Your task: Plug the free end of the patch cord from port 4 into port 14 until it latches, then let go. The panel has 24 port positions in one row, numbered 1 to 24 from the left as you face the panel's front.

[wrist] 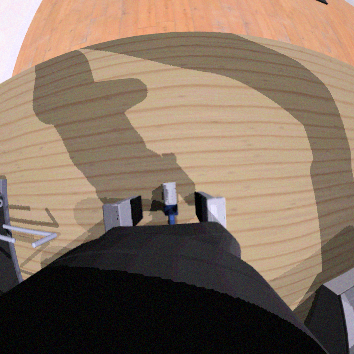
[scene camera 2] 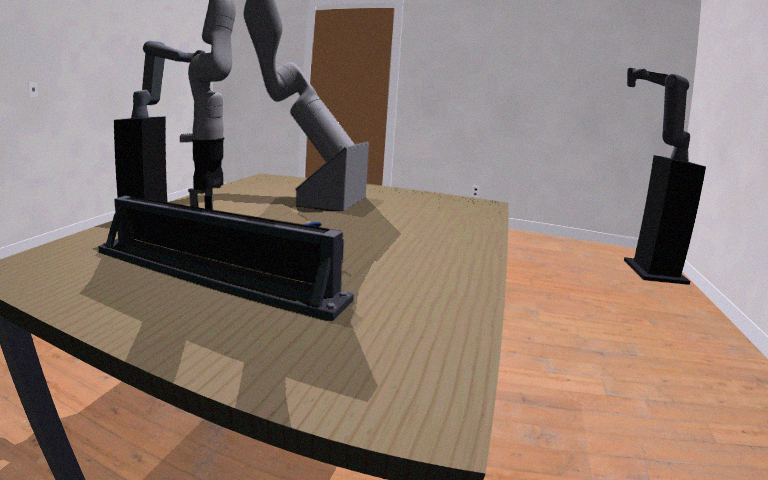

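Seen in the pictures: gripper, fingertip midpoint: (wrist: pixel 167 204); arm's base at its link origin: (scene camera 2: pixel 342 156).
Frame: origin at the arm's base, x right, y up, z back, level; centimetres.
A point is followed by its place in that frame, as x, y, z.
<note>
The patch cord's free plug (wrist: pixel 170 196) @(28.5, -11.7, -28.6), clear-white with a blue boot (wrist: pixel 171 210) @(27.1, -12.0, -28.8) and a short stretch of blue cord, shows in the wrist view between the two fingers, with a gap on each side. My gripper (scene camera 2: pixel 201 199) @(27.8, -11.4, -29.0) (wrist: pixel 167 204) @(27.8, -11.4, -29.0) is open, pointing down behind the panel in the scene view. The panel (scene camera 2: pixel 226 243) @(5.3, -7.9, -56.5) is seen from its back in the scene view; its front and ports 4 and 14 are hidden there. A bit of blue cord (scene camera 2: pixel 313 224) @(-7.7, -5.3, -49.2) shows over its top edge near the right end. The panel's end (wrist: pixel 7 240) @(27.2, -7.1, -46.4) shows at the left of the wrist view.
Pale wire bars (wrist: pixel 35 235) @(27.0, -10.9, -45.2) stick out from the panel toward the gripper's side. The arm's grey wedge base (scene camera 2: pixel 348 181) @(-3.9, -5.4, -8.0) stands behind the panel on the wooden table (scene camera 2: pixel 441 316) @(-30.3, -12.7, -62.1). Two other arms on black pedestals (scene camera 2: pixel 141 158) (scene camera 2: pixel 668 220) stand beyond the table.
</note>
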